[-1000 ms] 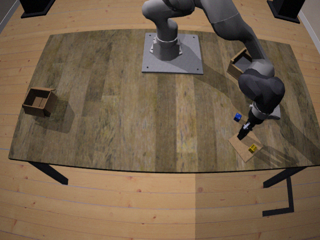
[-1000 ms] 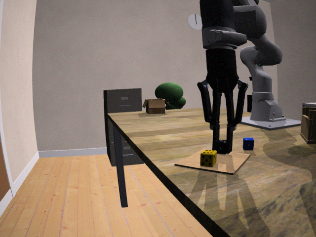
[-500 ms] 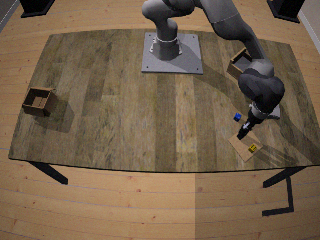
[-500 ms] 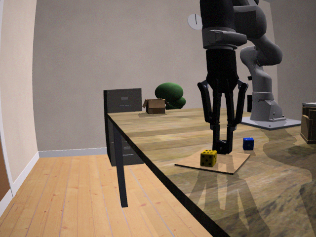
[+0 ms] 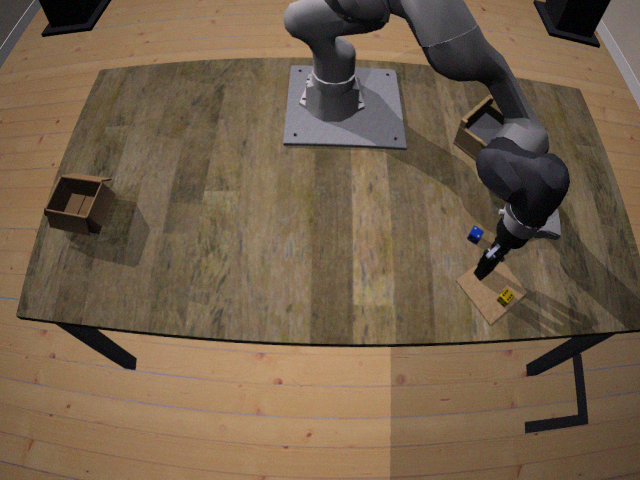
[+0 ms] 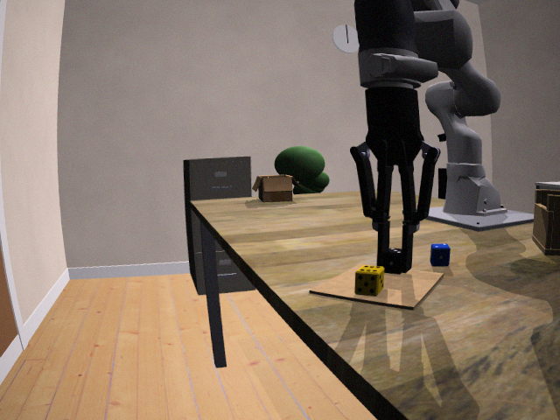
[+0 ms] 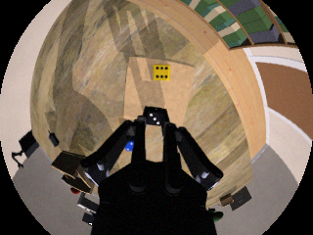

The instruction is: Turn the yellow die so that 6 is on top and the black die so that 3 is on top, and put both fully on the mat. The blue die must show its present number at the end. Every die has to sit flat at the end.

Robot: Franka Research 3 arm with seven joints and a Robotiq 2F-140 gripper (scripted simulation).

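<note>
Right now the black die is 2 cm below my hand. Also, from my hand: tan mat: 4 cm below, 3 cm to the left, 3 cm ahead; then blue die: 10 cm behind, 3 cm below, 1 cm to the right; then yellow die: 7 cm ahead, 5 cm to the left, 2 cm below.
</note>
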